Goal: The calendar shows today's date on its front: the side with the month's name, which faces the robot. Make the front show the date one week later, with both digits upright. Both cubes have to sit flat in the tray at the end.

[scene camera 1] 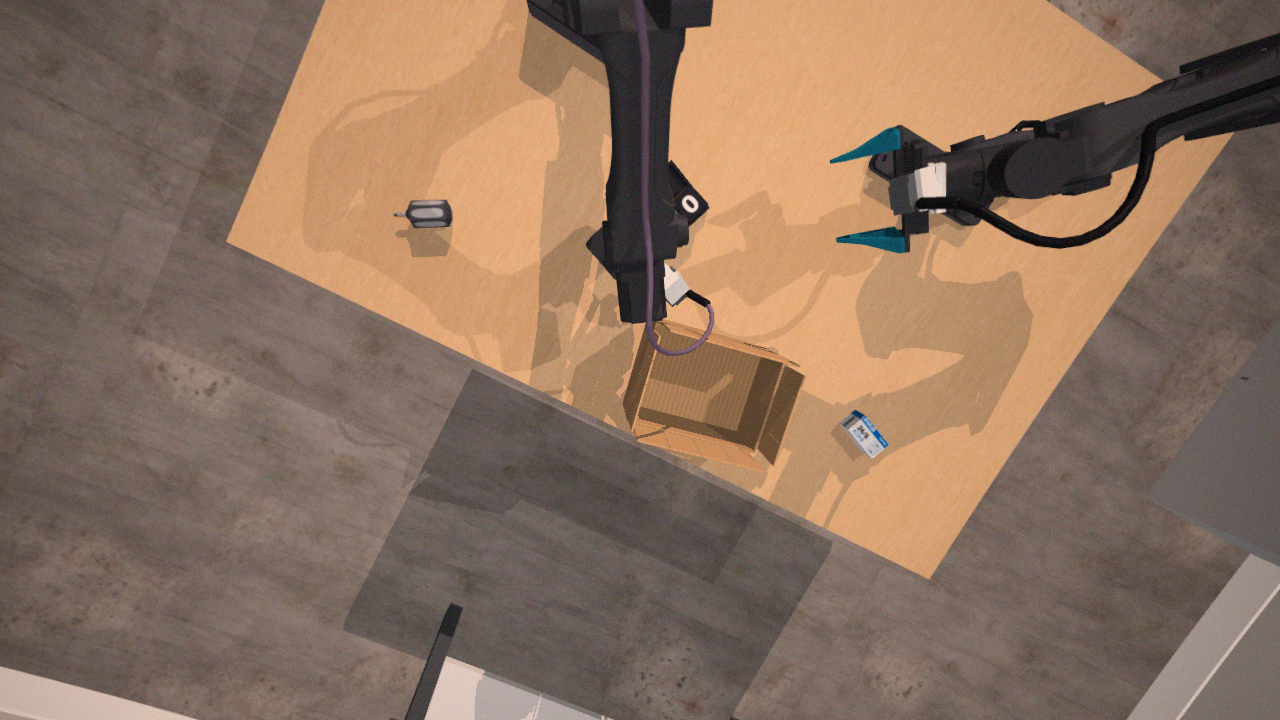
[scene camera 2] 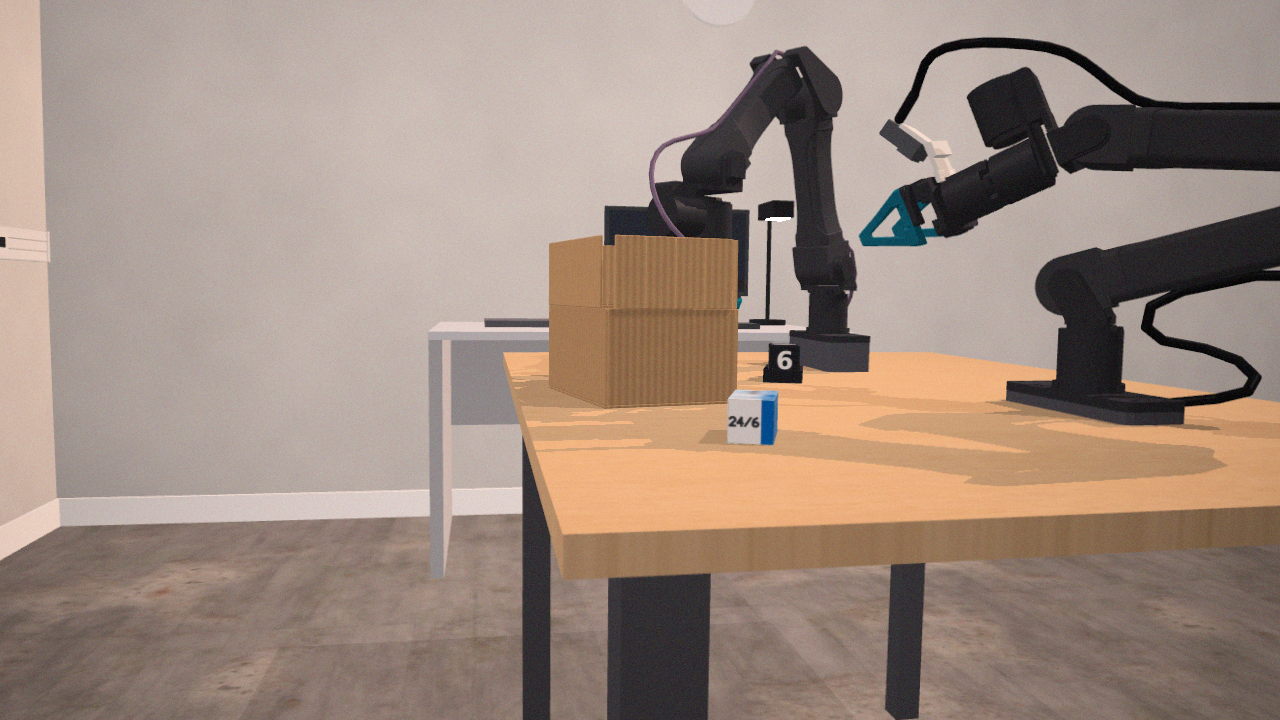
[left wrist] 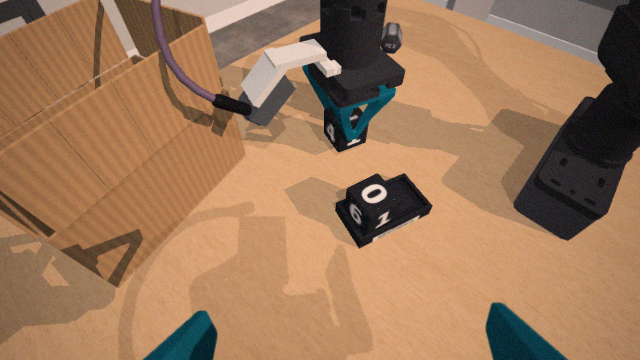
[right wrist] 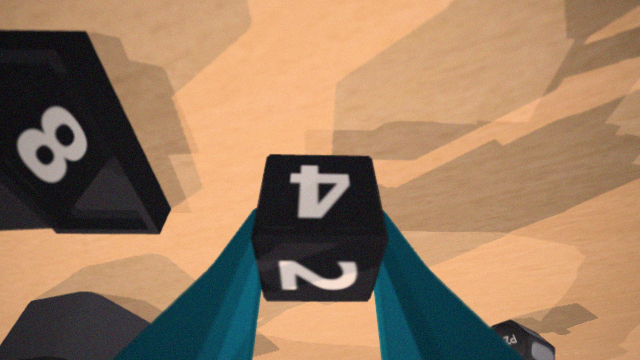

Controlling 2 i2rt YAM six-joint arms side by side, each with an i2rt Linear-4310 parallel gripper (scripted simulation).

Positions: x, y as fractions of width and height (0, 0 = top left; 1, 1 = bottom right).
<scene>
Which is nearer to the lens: the screwdriver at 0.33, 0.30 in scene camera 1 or the staples box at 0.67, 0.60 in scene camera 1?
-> The screwdriver.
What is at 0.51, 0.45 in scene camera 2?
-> A cardboard box.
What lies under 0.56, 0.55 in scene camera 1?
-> A cardboard box.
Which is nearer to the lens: the black cube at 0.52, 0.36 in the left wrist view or the cardboard box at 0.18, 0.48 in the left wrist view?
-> The cardboard box.
</scene>
